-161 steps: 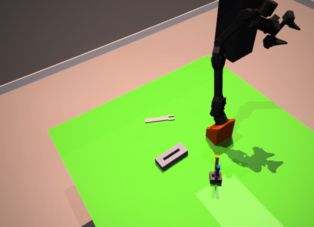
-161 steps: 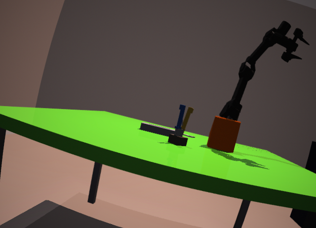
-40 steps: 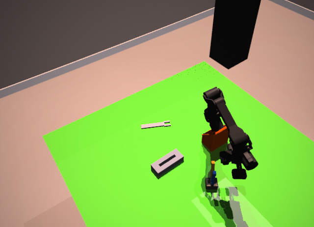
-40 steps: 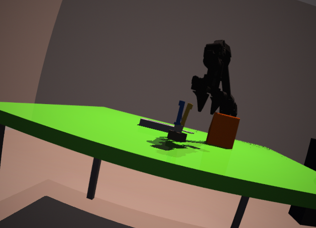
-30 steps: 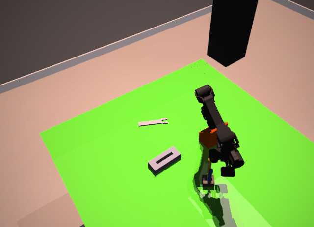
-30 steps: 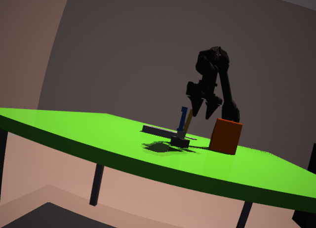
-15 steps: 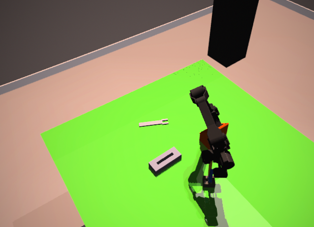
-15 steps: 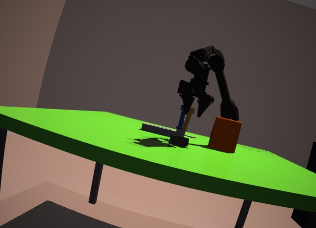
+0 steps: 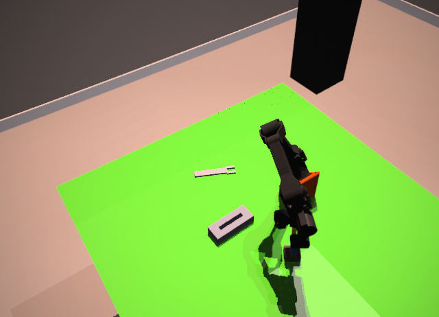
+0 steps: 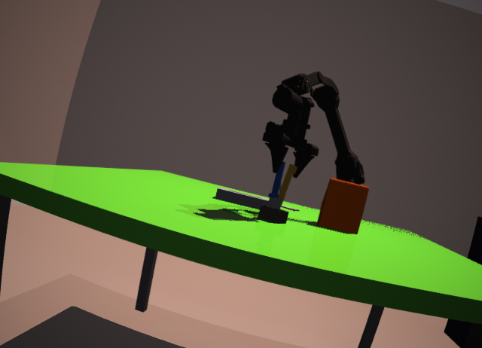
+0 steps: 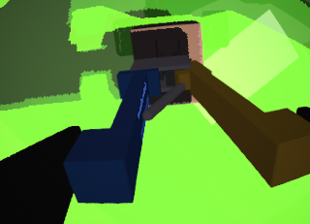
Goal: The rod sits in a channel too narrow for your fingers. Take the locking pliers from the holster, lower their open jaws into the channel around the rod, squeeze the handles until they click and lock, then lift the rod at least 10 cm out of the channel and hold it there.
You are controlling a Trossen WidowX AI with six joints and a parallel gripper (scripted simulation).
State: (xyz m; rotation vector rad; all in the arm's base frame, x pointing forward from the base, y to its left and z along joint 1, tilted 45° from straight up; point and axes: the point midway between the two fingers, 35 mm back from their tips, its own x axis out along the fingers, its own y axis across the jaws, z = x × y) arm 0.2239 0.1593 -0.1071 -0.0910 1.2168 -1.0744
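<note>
My gripper tip is now 10 mm short of the small dark holster and 120 mm above it. From my gripper tip the other things lie so: grey channel block (110 mm ahead, 240 mm to the right, 110 mm below); then light grey rod (110 mm ahead, 240 mm to the right, 120 mm below).
</note>
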